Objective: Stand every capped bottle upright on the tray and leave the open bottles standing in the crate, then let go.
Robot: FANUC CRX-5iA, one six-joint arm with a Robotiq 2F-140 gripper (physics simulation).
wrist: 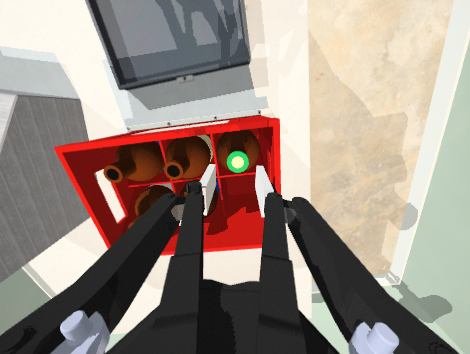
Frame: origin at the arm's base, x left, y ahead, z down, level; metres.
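Seen in the pictures: gripper, fingertip midpoint: (235,175).
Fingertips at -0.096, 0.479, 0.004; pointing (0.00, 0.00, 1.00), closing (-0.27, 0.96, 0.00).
Observation:
Offsets run from my fingertips to a thing's top centre, as dx, dy, dz. "spot": to the spot under its first point.
A red crate @[-0.024, -0.085, +0.006] (167,135) holds brown bottles. One bottle @[+0.010, +0.005, +0.018] (235,141) with a green-rimmed, pale-centred cap @[+0.010, +0.005, +0.018] (237,162) stands in its back right compartment. Two open bottles, one @[+0.034, -0.166, +0.018] (142,161) at the back left and one @[+0.019, -0.082, +0.018] (189,152) at the back middle, show dark mouths. Another bottle @[-0.060, -0.178, +0.018] (146,199) in the front row is partly behind the left finger linkage, its top hidden. A further bottle @[spot: -0.071, -0.062, +0.067] (212,204) is mostly hidden by the left finger. My gripper (235,175) is open and empty, its fingertips apart above the crate's right part, with the green cap showing between and just beyond them.
A dark framed panel @[+0.249, -0.058, +0.155] (175,42) lies beyond the crate. A grey wood-grained surface (47,175) is at the left. A tan stone-patterned surface (350,165) with a pale border (427,150) is at the right. I cannot tell which of these is the tray.

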